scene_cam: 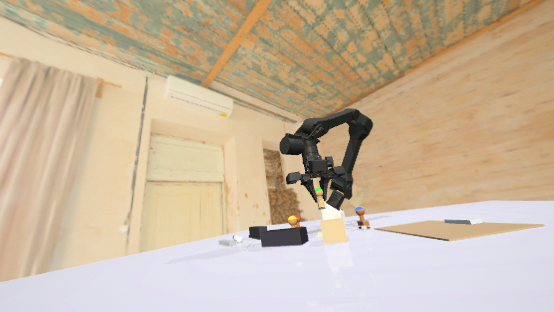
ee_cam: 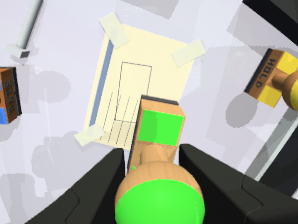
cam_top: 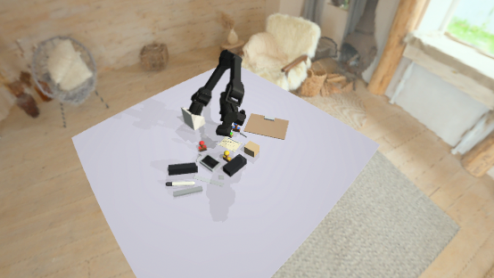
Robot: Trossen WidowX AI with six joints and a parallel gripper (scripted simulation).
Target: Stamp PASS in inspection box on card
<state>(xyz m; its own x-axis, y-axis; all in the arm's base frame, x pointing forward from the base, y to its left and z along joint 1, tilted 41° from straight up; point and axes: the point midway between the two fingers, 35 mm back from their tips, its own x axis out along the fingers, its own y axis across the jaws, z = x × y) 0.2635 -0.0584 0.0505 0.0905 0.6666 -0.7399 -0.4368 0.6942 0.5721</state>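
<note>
The card lies 100 mm below my gripper tip and 10 mm to the left of it. From my gripper tip the other things lie so: blue-knobbed stamp (110 mm to the left, 70 mm below, 40 mm behind); yellow-knobbed stamp (80 mm to the right, 70 mm below, 60 mm ahead); green-knobbed pass stamp (right at my gripper tip).
</note>
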